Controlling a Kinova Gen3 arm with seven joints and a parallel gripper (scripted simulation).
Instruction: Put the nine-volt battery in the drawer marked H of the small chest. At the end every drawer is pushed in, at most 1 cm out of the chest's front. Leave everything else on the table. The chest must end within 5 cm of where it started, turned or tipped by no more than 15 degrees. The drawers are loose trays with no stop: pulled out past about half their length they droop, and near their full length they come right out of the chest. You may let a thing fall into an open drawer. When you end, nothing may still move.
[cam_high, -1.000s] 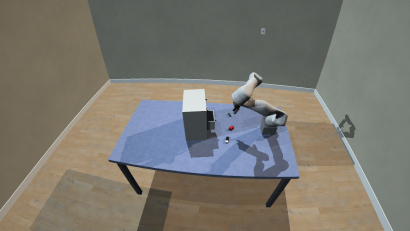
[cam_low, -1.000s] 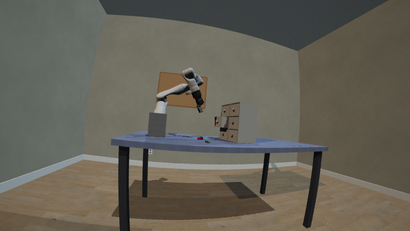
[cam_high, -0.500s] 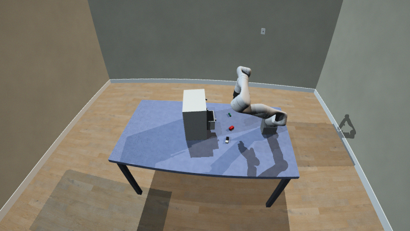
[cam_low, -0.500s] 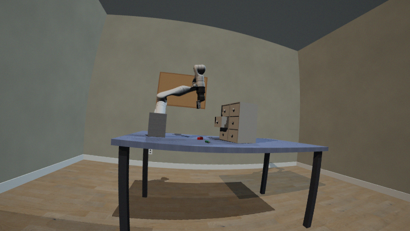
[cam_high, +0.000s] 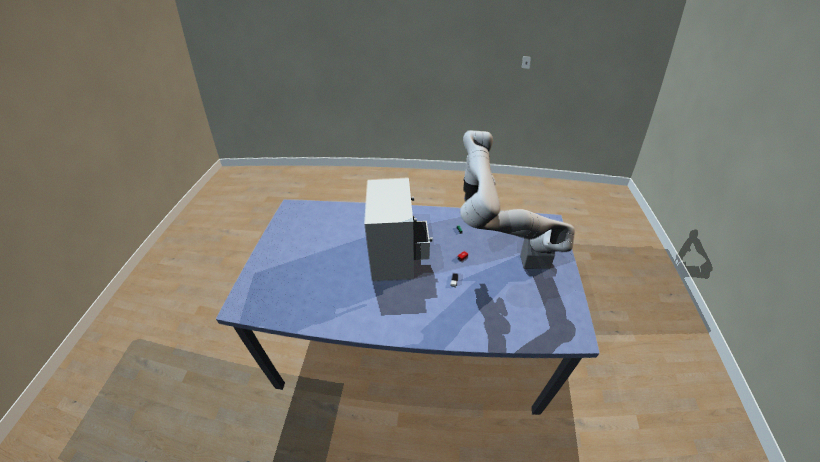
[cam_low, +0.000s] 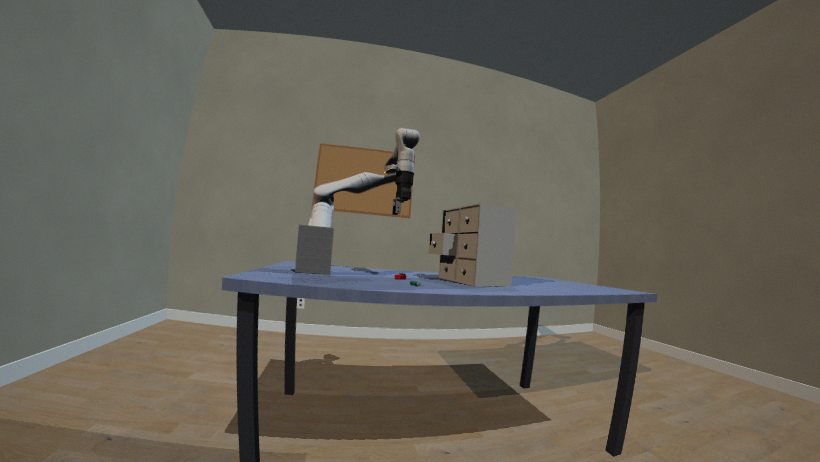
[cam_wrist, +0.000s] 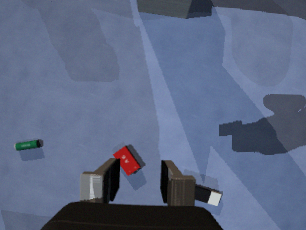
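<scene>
Right now my hand is 270 mm above the nine-volt battery, 40 mm short of it and 20 mm to the left of it.
</scene>
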